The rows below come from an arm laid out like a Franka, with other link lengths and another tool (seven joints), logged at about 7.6 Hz.
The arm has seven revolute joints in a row. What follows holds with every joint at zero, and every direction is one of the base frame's.
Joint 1 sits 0.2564 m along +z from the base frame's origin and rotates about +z.
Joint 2 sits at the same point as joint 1 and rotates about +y.
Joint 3 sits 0.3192 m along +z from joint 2 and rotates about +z.
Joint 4 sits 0.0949 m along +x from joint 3 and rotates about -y.
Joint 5 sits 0.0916 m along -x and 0.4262 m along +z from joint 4 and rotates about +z.
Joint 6 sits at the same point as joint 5 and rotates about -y.
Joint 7 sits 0.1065 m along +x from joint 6 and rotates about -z.
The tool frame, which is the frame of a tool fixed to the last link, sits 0.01 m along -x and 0.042 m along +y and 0.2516 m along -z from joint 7; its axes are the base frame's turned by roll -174.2, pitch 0 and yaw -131.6 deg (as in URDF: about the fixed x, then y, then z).
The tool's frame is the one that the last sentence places.
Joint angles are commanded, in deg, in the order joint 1, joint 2, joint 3, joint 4, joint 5, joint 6, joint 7. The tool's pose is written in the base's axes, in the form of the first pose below.
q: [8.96, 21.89, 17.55, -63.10, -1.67, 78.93, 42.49]
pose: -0.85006, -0.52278, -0.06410, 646.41; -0.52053, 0.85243, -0.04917, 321.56; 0.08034, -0.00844, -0.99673, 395.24; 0, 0, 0, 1
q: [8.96, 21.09, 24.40, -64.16, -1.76, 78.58, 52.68]
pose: -0.87884, -0.46881, -0.08861, 609.85; -0.46767, 0.88323, -0.03450, 383.20; 0.09443, 0.01112, -0.99547, 404.32; 0, 0, 0, 1
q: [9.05, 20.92, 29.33, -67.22, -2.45, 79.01, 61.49]
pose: -0.90187, -0.41169, -0.13092, 578.56; -0.40793, 0.91132, -0.05562, 424.66; 0.14220, 0.00324, -0.98983, 386.95; 0, 0, 0, 1
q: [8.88, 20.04, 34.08, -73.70, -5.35, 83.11, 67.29]
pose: -0.90904, -0.39836, -0.12227, 551.21; -0.38743, 0.91602, -0.10396, 460.38; 0.15342, -0.04713, -0.98704, 351.67; 0, 0, 0, 1
